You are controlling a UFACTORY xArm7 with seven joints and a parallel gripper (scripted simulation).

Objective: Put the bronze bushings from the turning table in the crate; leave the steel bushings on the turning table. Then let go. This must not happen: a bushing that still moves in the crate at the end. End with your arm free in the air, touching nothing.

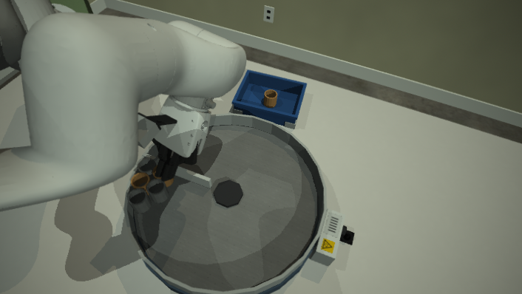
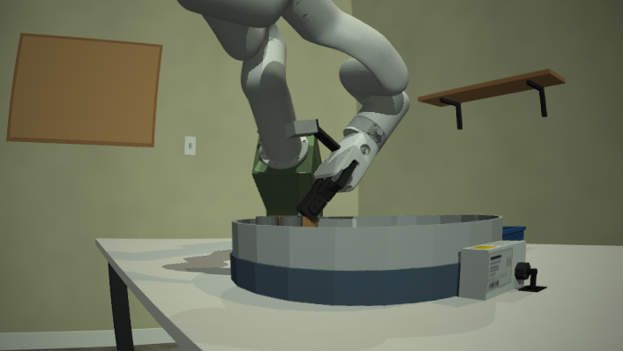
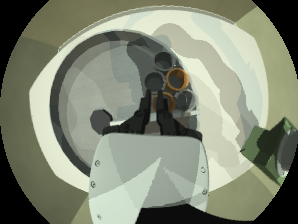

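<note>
Right now my hand is 24 cm short of the blue crate, 30 cm to the right of it and 8 cm above it. Round my hand: round turning table 13 cm ahead, 3 cm to the right, 6 cm below.
</note>
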